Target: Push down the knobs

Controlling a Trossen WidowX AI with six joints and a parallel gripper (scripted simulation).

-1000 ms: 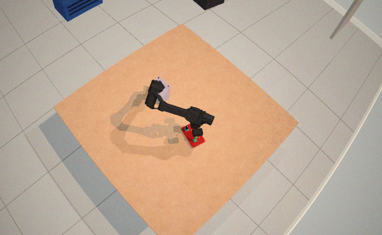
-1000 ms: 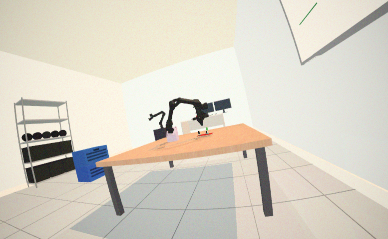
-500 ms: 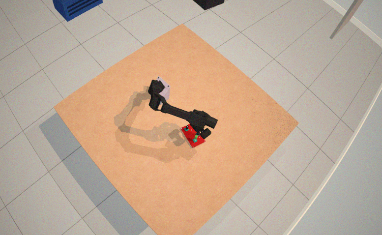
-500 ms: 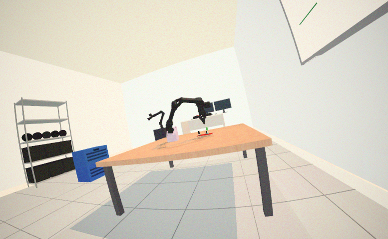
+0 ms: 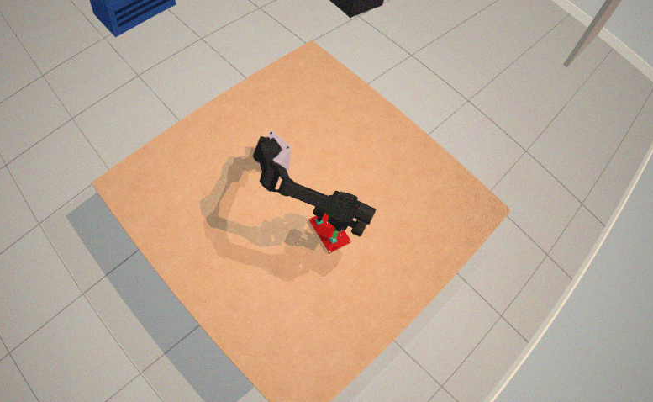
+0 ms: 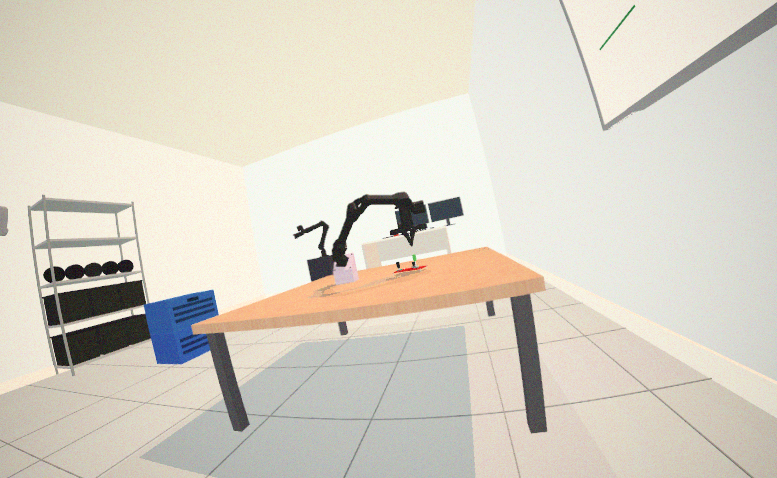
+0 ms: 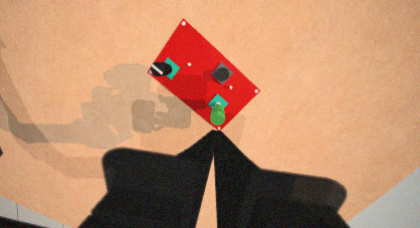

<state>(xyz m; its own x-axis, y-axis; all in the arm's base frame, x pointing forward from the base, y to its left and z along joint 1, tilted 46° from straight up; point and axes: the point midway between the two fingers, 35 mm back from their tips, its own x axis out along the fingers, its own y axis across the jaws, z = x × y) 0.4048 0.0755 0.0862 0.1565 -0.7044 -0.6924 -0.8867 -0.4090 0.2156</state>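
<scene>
Right now the green knob is 60 mm below my gripper tip. Round my gripper tip: potentiometer with knob 80 mm below.
</scene>
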